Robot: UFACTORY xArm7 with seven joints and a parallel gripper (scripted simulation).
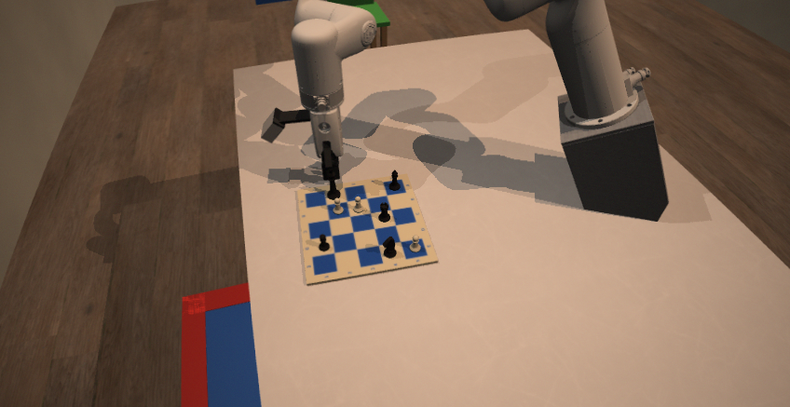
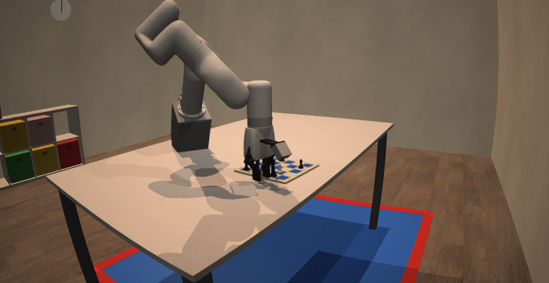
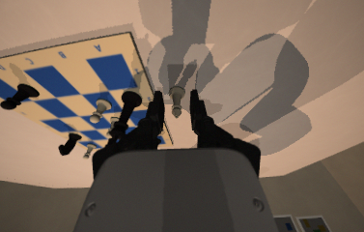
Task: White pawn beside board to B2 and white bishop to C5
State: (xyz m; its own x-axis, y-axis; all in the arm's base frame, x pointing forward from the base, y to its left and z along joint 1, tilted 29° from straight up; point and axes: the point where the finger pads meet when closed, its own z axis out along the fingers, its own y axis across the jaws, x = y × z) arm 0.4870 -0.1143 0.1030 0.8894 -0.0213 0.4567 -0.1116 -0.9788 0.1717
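Right now my hand is 1 cm above the white bishop. The rest, counted from my hand: black pawn: 18 cm to the left, 4 cm ahead, 1 cm below; chessboard: 14 cm to the left, 3 cm below, 3 cm behind; tall black piece: 6 cm to the left.
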